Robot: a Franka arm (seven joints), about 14 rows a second.
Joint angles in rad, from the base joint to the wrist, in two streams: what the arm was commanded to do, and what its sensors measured. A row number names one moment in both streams.
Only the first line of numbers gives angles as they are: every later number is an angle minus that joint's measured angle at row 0.
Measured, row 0: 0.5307 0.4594 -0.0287 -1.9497 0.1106 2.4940 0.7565
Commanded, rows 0 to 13: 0.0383 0.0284 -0.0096 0.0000 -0.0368 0.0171 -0.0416; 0.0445 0.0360 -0.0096 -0.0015 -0.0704 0.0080 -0.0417; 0.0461 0.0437 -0.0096 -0.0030 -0.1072 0.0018 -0.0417; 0.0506 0.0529 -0.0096 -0.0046 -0.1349 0.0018 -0.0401; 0.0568 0.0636 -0.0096 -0.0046 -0.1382 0.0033 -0.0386; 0.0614 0.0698 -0.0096 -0.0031 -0.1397 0.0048 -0.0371; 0.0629 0.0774 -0.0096 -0.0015 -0.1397 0.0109 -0.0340; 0.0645 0.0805 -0.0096 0.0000 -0.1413 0.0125 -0.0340; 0.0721 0.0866 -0.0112 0.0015 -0.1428 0.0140 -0.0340; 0.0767 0.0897 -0.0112 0.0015 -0.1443 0.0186 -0.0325; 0.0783 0.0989 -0.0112 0.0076 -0.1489 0.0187 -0.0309; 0.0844 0.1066 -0.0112 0.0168 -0.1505 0.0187 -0.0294; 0.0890 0.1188 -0.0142 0.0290 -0.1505 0.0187 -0.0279; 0.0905 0.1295 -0.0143 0.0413 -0.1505 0.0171 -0.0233
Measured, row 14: 0.0730 0.1014 -0.0009 0.0087 -0.1355 0.0136 -0.0302
